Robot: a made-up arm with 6 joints. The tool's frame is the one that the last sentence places. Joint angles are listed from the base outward.
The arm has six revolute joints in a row. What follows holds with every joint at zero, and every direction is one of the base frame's. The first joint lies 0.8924 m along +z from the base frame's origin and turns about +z. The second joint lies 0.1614 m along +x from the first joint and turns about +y. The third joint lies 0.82 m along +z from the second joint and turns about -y. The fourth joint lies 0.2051 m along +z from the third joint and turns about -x. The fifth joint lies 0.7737 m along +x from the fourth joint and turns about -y. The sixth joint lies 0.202 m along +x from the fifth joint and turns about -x. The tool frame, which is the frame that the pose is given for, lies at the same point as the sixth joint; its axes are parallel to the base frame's.
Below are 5 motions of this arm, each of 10 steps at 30 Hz.
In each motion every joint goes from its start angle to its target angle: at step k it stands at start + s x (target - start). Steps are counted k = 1, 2, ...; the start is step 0. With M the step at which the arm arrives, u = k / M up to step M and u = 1 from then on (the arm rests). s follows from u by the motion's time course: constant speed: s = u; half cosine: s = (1 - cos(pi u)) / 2; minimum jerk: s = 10 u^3 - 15 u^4 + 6 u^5.
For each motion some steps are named. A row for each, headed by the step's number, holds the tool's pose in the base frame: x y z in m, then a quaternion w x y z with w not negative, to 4 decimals.
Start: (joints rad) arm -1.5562 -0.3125 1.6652 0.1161 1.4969 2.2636
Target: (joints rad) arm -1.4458 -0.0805 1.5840 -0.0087 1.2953 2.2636
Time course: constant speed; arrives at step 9
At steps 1, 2, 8, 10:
1: 0.0007 0.7365 2.2705 0.7022 0.2119 0.3655 0.5731
2: -0.0095 0.6964 2.3033 0.6875 0.2284 0.3534 0.5919
8: -0.0472 0.4260 2.4739 0.5839 0.3251 0.2778 0.6900
10: -0.0490 0.3766 2.4974 0.5643 0.3407 0.2648 0.7038

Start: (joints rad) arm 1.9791 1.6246 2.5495 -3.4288 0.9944 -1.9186
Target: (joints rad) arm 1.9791 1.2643 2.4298 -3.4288 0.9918 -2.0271
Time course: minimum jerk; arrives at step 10
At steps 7, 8, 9, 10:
7: -0.5593 1.1721 1.9102 0.4199 -0.1556 -0.4607 0.7663
8: -0.5478 1.1456 1.9486 0.4249 -0.1444 -0.4631 0.7643
9: -0.5422 1.1327 1.9663 0.4272 -0.1391 -0.4643 0.7633
10: -0.5412 1.1304 1.9693 0.4276 -0.1381 -0.4645 0.7631

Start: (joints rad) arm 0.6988 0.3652 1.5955 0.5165 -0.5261 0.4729
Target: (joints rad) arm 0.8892 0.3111 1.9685 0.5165 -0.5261 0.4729
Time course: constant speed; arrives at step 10
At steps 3, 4, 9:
3: 0.4181 0.3253 2.6147 0.8742 -0.2058 -0.4385 0.0325
4: 0.3798 0.3018 2.6190 0.8700 -0.1892 -0.4543 0.0312
9: 0.2048 0.1651 2.6140 0.8444 -0.1007 -0.5256 0.0229

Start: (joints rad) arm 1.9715 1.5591 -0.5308 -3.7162 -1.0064 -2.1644
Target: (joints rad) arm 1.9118 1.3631 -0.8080 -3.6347 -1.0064 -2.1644
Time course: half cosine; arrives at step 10
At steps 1, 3, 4, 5, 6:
1: -0.2431 0.8141 -0.0323 0.4165 -0.6852 -0.0017 0.5975
3: -0.2311 0.8033 -0.0017 0.4103 -0.6882 0.0029 0.5984
4: -0.2218 0.7942 0.0219 0.4055 -0.6904 0.0064 0.5990
5: -0.2114 0.7833 0.0481 0.4002 -0.6928 0.0104 0.5998
6: -0.2010 0.7715 0.0743 0.3948 -0.6951 0.0145 0.6006

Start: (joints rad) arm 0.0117 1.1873 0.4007 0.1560 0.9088 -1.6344
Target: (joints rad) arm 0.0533 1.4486 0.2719 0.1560 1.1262 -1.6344
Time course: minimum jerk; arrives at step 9
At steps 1, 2, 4, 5, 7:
1: 1.8113 0.0469 0.8138 0.7179 0.6905 0.0060 0.0881
2: 1.8059 0.0519 0.7813 0.7172 0.6915 0.0114 0.0857
4: 1.7694 0.0762 0.6238 0.7132 0.6961 0.0383 0.0735
5: 1.7372 0.0910 0.5255 0.7103 0.6987 0.0555 0.0654
7: 1.6747 0.1121 0.3793 0.7053 0.7022 0.0817 0.0523

